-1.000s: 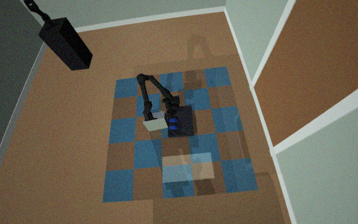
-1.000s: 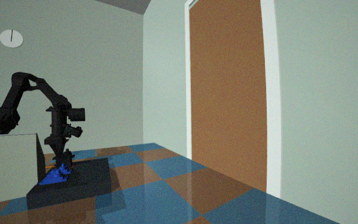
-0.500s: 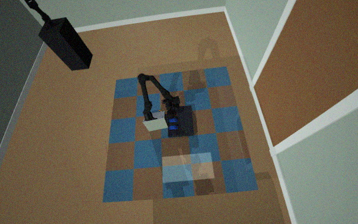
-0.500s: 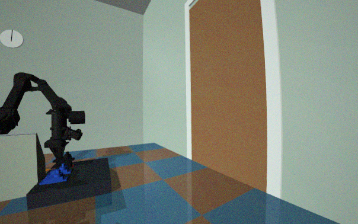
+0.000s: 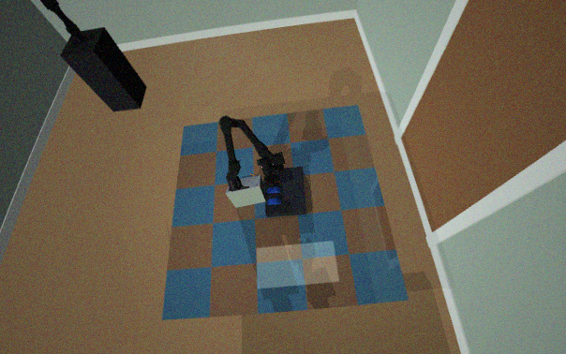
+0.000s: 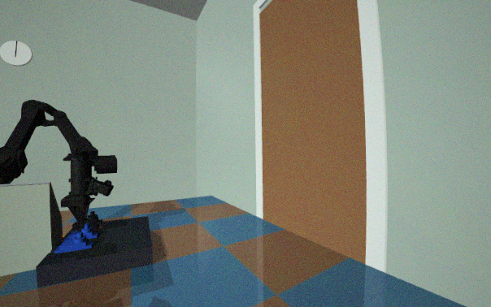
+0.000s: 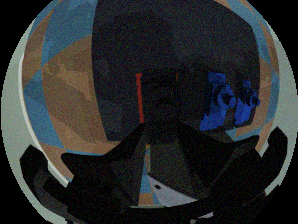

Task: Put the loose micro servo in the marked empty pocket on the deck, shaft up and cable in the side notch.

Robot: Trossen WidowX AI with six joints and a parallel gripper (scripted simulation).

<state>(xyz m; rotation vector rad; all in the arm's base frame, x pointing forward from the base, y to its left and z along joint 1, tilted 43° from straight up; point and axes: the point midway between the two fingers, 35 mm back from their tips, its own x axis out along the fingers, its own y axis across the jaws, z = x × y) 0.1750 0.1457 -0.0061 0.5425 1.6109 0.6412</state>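
My gripper tip is 12 cm short of the dark robot deck, 7 cm to the left of it and 5 cm above it.
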